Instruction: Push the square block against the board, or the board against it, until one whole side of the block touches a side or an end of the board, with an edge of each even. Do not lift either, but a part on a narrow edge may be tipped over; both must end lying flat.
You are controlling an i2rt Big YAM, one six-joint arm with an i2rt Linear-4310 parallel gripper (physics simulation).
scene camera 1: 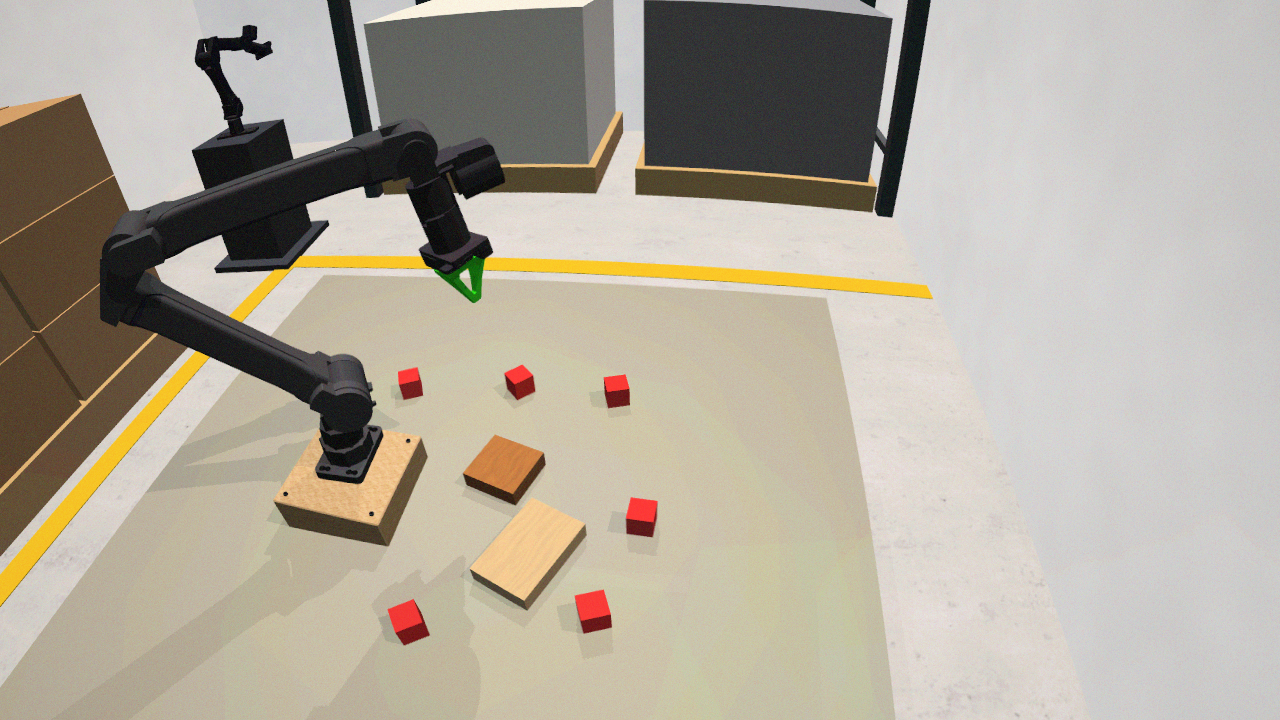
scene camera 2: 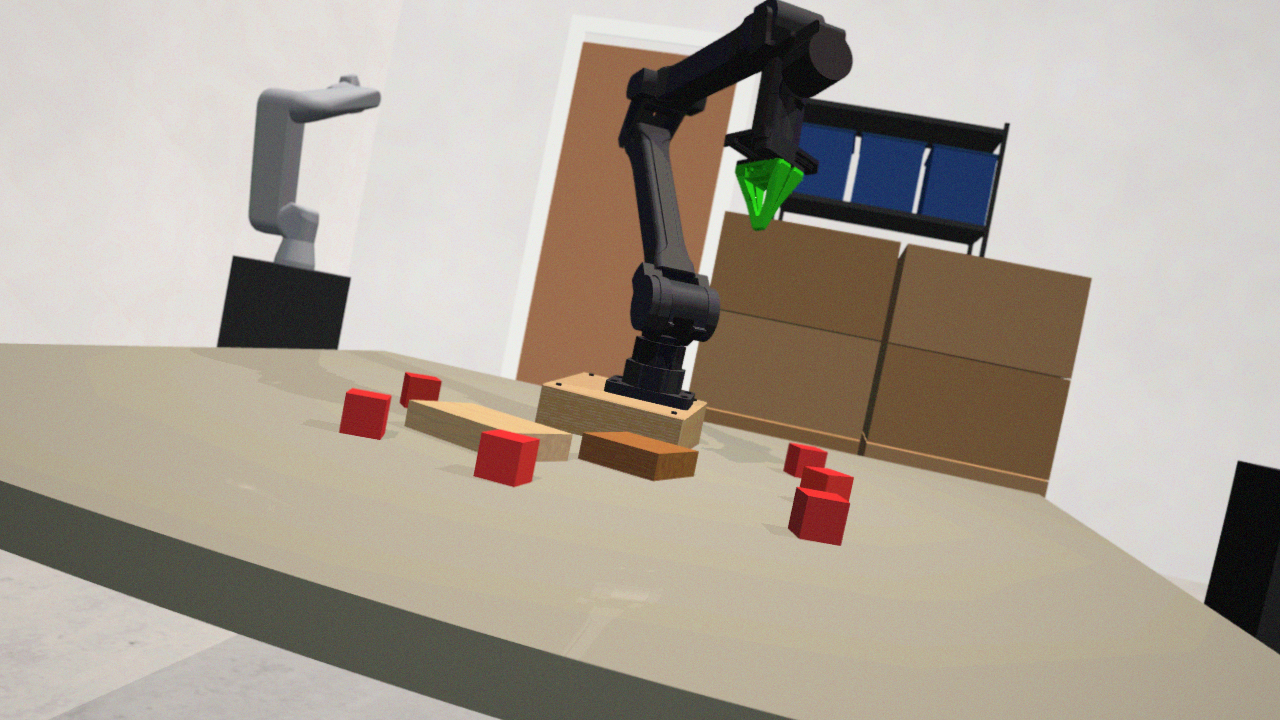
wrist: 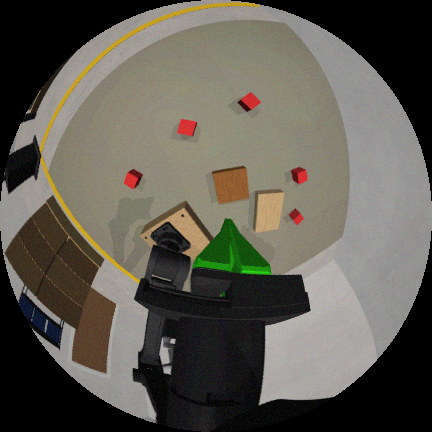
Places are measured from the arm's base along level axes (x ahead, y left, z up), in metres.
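Pixels of known places: gripper, between the fingertips: [scene camera 1: 476,300] [scene camera 2: 758,229] [wrist: 226,222]; arm's base, origin of its link: [scene camera 1: 351,455] [scene camera 2: 649,397] [wrist: 170,238].
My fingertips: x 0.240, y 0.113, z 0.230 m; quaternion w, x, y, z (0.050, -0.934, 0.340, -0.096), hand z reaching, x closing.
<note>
Ahead of a thing's pixels: the offset from my fingertips to its top centre.
The square block {0.018 m ahead, 0.080 m right, 0.261 m down} [scene camera 1: 504,467] [scene camera 2: 637,451] [wrist: 231,185], darker orange-brown wood, lies flat in front of the arm's wooden base. The board {0.085 m ahead, 0.240 m right, 0.261 m down} [scene camera 1: 529,552] [scene camera 2: 483,426] [wrist: 269,211], pale wood and longer than wide, lies flat beside it. A narrow gap shows between them, and their facing sides are not parallel in the wrist view. My gripper [scene camera 1: 475,299] [scene camera 2: 759,227] [wrist: 226,222] has green fingers, is shut with nothing between them, and hangs high above the table, clear of both parts.
Red cubes stand around the two parts: one {0.247 m ahead, 0.170 m right, 0.251 m down} [scene camera 1: 640,516] [scene camera 2: 506,457] near the board's far side, another {0.188 m ahead, 0.337 m right, 0.251 m down} [scene camera 1: 592,610] [scene camera 2: 365,413] past its end, another {0.066 m back, 0.381 m right, 0.251 m down} [scene camera 1: 408,621] [scene camera 2: 420,389] nearer the base side, and several more beyond the block. The arm's wooden base [scene camera 1: 393,490] [scene camera 2: 617,420] stands close to both parts.
</note>
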